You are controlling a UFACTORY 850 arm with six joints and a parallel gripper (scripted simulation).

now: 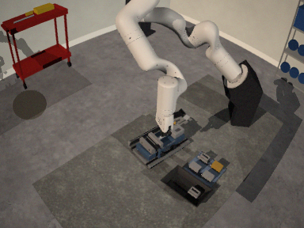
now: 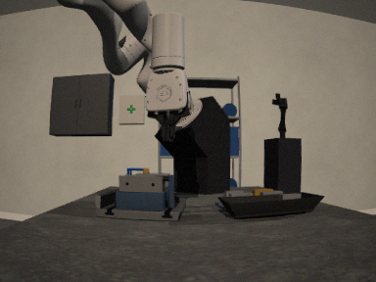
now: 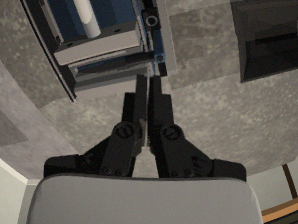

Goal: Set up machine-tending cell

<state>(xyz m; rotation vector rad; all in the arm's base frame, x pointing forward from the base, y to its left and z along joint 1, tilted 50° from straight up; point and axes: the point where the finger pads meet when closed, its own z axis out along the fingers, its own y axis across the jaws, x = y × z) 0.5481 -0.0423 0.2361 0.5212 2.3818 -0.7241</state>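
Right now the brass blank is 9 cm behind my hand, 31 cm to the left of it and 17 cm below it. Also, from my hand: vise: 7 cm behind, 4 cm to the right, 16 cm below.
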